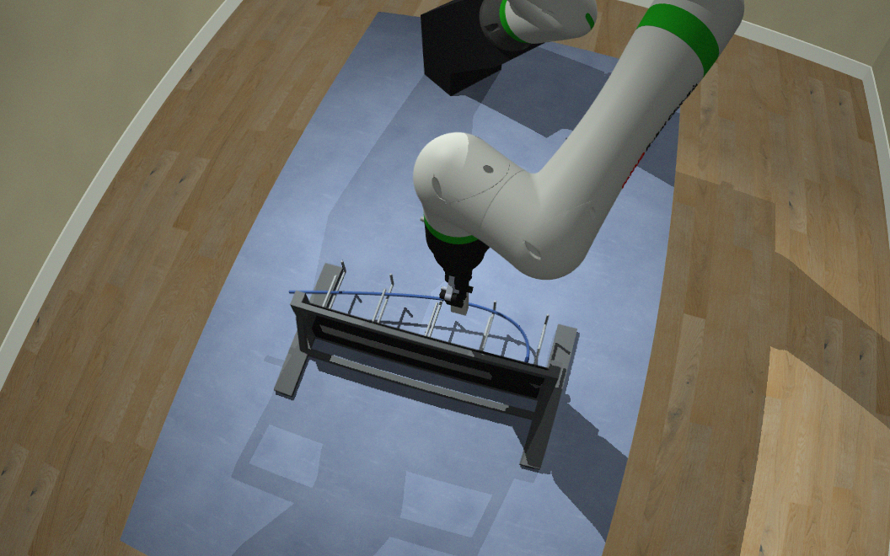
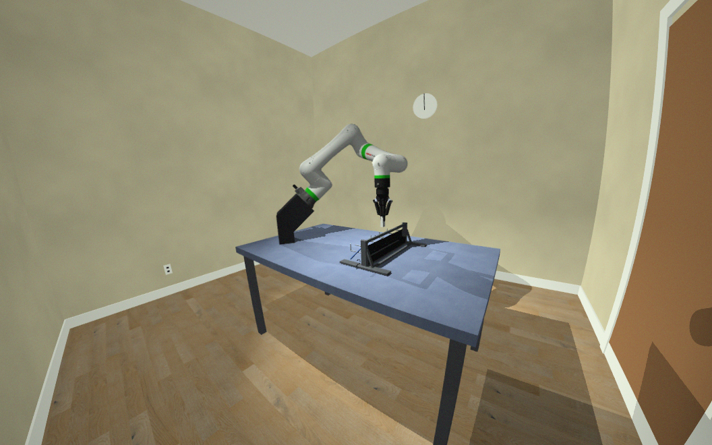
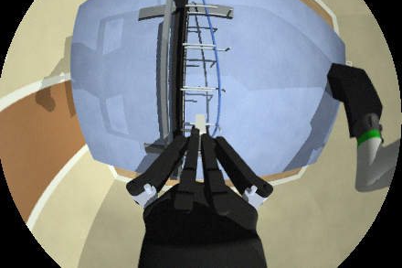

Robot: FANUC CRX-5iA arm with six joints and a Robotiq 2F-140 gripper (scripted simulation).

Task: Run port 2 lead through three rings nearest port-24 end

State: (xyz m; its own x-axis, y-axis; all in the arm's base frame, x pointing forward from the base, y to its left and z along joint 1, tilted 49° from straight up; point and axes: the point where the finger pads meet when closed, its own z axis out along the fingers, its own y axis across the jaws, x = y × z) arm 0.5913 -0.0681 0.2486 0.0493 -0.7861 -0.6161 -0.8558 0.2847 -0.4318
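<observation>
Now: hand 110 mm above the rack, 60 mm short of it and 50 mm to the left of it.
</observation>
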